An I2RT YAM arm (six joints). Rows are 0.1 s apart.
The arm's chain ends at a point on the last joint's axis. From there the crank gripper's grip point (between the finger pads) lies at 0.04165 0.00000 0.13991 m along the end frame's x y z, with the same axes.
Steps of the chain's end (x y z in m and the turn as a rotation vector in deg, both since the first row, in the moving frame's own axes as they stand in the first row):
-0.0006, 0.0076, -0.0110, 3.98, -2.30, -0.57
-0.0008, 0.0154, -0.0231, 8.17, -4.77, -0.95
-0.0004, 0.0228, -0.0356, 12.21, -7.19, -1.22
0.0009, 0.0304, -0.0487, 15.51, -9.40, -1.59
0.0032, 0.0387, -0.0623, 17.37, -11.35, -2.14
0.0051, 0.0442, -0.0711, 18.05, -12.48, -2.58
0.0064, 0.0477, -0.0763, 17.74, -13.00, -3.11
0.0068, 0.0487, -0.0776, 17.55, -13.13, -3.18
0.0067, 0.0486, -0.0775, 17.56, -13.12, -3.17
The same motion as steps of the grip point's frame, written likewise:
-0.0063, -0.0026, -0.0098, 3.98, -2.30, -0.57
-0.0127, -0.0053, -0.0216, 8.17, -4.77, -0.95
-0.0184, -0.0080, -0.0348, 12.21, -7.19, -1.22
-0.0228, -0.0086, -0.0491, 15.51, -9.40, -1.59
-0.0255, -0.0050, -0.0635, 17.37, -11.35, -2.14
-0.0266, -0.0014, -0.0727, 18.05, -12.48, -2.58
-0.0268, 0.0027, -0.0776, 17.74, -13.00, -3.11
-0.0268, 0.0041, -0.0788, 17.55, -13.13, -3.18
-0.0269, 0.0040, -0.0787, 17.56, -13.12, -3.17

